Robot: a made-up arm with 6 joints.
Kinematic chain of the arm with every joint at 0, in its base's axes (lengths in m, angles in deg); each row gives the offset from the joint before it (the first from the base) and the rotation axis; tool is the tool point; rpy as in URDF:
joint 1: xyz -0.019 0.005 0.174 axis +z
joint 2: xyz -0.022 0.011 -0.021 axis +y
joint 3: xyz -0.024 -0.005 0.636 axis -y
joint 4: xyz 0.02 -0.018 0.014 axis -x
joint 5: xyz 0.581 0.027 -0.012 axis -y
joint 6: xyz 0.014 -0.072 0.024 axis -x
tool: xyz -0.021 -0.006 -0.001 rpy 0 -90 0
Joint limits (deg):
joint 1: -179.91..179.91
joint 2: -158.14..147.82
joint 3: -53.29..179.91
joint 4: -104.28..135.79
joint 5: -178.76..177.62
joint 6: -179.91..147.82
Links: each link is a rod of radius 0.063 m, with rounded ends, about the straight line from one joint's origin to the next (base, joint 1, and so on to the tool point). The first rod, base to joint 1, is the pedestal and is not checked.
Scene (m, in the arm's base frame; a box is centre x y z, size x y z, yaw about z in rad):
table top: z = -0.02
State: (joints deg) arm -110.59 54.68 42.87 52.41 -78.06 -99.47
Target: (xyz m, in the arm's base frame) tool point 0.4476 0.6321 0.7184
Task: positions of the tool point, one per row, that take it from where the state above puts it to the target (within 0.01 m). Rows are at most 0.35 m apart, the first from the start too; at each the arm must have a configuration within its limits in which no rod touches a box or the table.
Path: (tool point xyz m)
1: -0.4520 -0.9313 0.7504
2: -0.4198 -0.7732 1.0130
3: -0.3426 -0.5513 1.2179
4: -0.2248 -0.2905 1.3428
5: -0.0778 -0.0210 1.3747
6: 0.0821 0.2276 1.3128
7: 0.2354 0.4299 1.1676
8: 0.3626 0.5675 0.9600
9: 0.4476 0.6321 0.7185

